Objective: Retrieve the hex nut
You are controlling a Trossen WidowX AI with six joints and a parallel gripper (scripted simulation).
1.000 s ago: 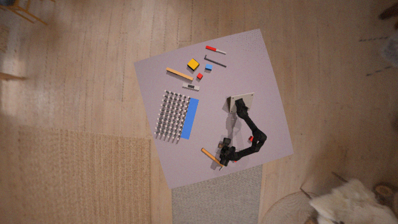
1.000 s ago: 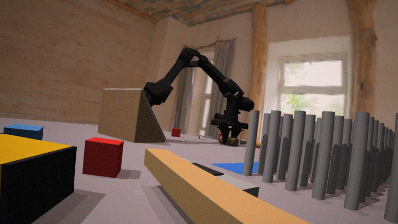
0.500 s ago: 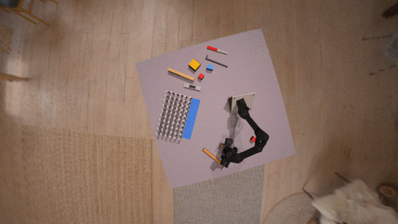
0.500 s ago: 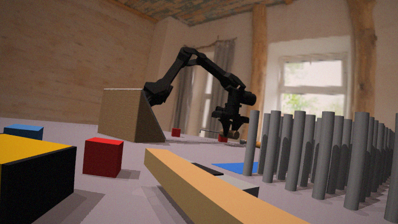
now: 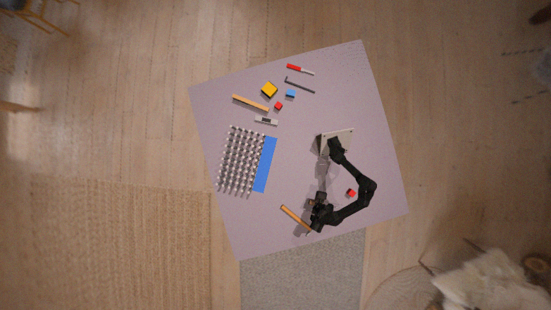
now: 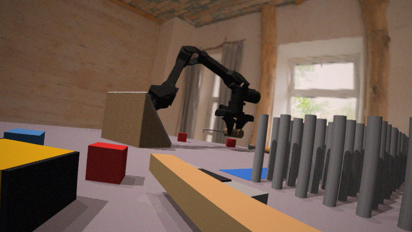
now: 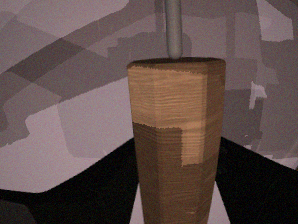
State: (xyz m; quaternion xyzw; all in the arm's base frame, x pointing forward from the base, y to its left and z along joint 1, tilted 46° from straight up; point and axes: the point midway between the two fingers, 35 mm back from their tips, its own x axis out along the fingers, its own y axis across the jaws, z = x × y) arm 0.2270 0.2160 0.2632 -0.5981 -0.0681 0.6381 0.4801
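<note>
My gripper tip is now 90 mm past the wooden-handled file, 60 mm to the right of it and 10 mm below it. The rest, counted from my gripper tip: blue taped strip (350 mm to the right, 230 mm ahead, 60 mm below); hex nut (480 mm to the right, 350 mm ahead, 60 mm below); grey bar (620 mm to the right, 110 mm ahead, 50 mm below).
</note>
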